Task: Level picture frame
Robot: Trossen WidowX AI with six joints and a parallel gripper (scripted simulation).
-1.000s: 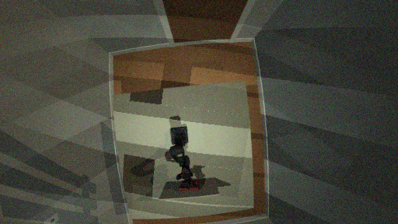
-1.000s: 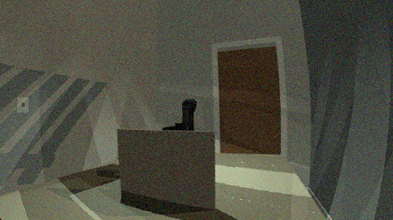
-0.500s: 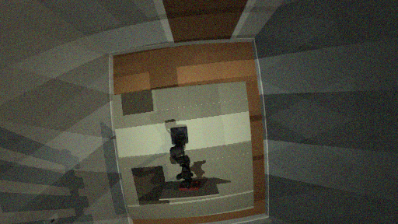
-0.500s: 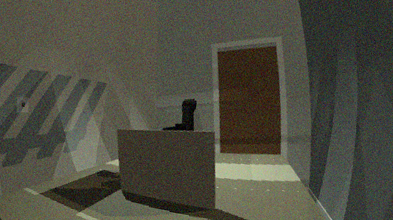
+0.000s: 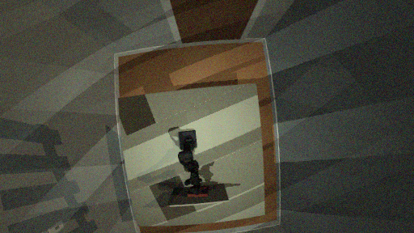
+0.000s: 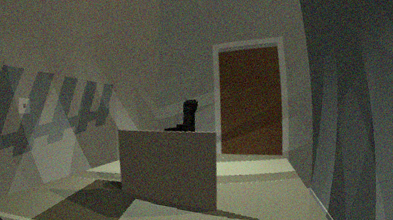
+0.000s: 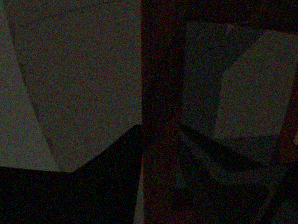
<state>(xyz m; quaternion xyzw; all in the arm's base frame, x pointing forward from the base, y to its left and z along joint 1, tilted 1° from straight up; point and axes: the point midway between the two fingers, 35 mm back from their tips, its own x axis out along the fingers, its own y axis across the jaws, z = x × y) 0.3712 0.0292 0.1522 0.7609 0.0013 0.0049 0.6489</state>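
My gripper tip is 50 mm above the picture frame, 10 mm to the right of it and 10 mm short of it. Also, from my gripper tip: wall panel (60 mm below, 20 mm ahead).
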